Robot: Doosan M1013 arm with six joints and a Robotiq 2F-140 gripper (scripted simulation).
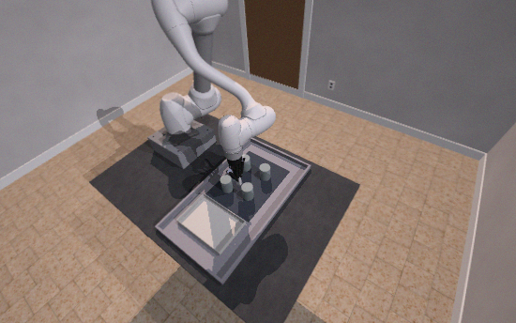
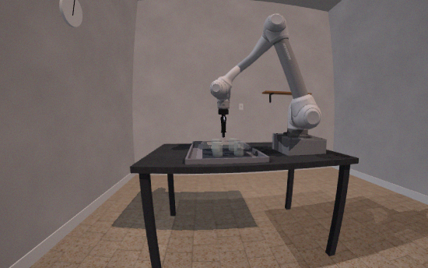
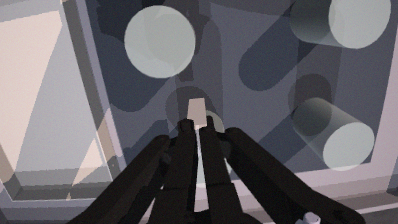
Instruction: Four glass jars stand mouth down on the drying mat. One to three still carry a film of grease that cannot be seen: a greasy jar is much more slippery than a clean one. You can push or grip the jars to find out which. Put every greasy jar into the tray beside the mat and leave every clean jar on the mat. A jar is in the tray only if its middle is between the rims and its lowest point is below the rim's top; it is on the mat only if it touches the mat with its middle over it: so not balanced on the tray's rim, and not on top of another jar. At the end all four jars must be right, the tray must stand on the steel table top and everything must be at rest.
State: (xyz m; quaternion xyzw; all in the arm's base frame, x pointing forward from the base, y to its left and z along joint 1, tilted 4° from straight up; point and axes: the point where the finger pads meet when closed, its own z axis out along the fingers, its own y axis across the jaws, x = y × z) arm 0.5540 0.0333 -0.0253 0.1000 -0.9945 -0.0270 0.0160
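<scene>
The dark drying mat is 10 cm below my hand, 8 cm to the left of it and 2 cm behind it. Round my hand: tray: 24 cm to the right, 10 cm below, 5 cm ahead.
</scene>
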